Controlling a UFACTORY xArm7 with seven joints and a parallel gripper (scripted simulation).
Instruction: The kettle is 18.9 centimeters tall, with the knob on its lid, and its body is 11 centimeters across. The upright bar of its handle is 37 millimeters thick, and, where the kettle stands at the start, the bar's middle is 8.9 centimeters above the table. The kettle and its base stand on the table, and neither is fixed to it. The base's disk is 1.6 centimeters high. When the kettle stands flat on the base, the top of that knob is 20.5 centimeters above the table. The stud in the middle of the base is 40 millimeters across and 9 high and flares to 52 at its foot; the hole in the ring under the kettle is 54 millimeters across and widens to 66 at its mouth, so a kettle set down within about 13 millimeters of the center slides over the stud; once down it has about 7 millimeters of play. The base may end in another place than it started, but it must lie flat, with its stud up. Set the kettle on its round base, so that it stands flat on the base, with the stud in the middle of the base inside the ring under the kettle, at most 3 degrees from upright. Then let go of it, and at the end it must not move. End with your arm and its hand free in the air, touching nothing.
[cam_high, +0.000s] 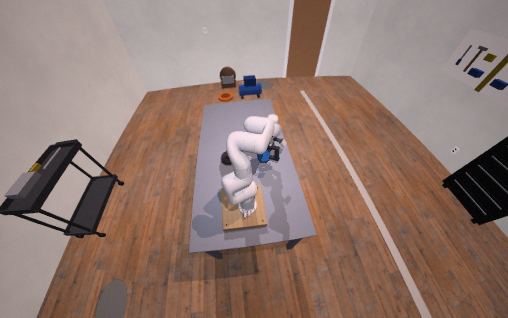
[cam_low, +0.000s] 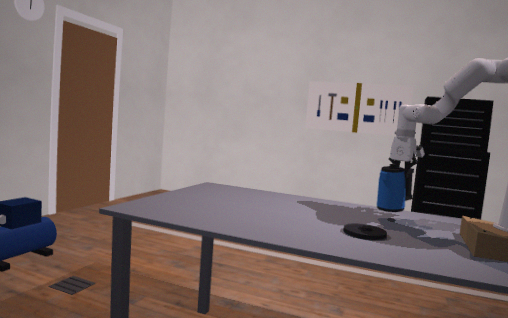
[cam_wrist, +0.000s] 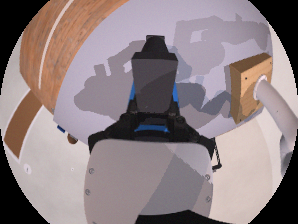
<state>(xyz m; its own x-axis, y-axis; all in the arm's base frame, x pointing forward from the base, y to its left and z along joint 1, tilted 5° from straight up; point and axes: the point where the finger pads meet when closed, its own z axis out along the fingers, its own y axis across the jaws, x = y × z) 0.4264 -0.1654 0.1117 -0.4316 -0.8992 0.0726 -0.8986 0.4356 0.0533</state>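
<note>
Right now the blue kettle is 6 cm below my hand, 2 cm to the left of it and 1 cm ahead of it. The rest, counted from my hand: black round base 35 cm to the left, 19 cm below, 6 cm ahead.
</note>
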